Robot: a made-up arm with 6 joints.
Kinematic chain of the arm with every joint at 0, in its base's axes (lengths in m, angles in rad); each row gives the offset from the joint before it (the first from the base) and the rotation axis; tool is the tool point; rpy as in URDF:
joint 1: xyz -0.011 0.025 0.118 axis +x
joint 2: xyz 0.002 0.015 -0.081 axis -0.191 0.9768 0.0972
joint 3: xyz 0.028 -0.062 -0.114 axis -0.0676 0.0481 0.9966
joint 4: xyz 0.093 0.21 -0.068 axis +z
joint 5: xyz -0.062 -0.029 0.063 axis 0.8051 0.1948 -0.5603
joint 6: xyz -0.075 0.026 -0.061 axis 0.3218 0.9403 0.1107
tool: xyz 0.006 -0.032 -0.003 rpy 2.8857 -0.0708 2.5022
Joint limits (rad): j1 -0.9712..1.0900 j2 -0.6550..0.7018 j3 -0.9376..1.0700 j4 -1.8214..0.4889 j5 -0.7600..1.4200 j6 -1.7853..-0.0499
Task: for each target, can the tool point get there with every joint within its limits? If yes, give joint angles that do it. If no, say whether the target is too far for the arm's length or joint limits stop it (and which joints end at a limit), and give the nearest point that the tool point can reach.
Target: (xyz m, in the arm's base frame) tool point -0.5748 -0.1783 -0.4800
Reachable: no: too far | nearest point -0.2622 -0.0816 -0.1956 | short by 0.434 m
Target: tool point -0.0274 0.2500 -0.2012
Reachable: yes | joints -0.1813 -0.4963 0.6103 -1.3013 0.3522 -0.3821
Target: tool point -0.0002 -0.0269 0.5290
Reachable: no: joint limits stop it (at a limit: joint 1, joint 2, joint 5, joint 6) | nearest point 0.1697 0.1733 0.3479 | short by 0.319 m
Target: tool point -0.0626 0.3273 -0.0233
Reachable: yes | joints 0.4144 0.1353 0.1127 -0.5722 0.3252 -0.5372
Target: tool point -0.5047 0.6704 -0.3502
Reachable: no: too far | nearest point -0.2113 0.3282 -0.1020 | short by 0.515 m
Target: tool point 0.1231 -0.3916 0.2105
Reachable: no: joint limits stop it (at a limit: joint 1, joint 3, joint 4, joint 5, joint 6) | nearest point 0.0698 -0.2160 0.0043 | short by 0.276 m
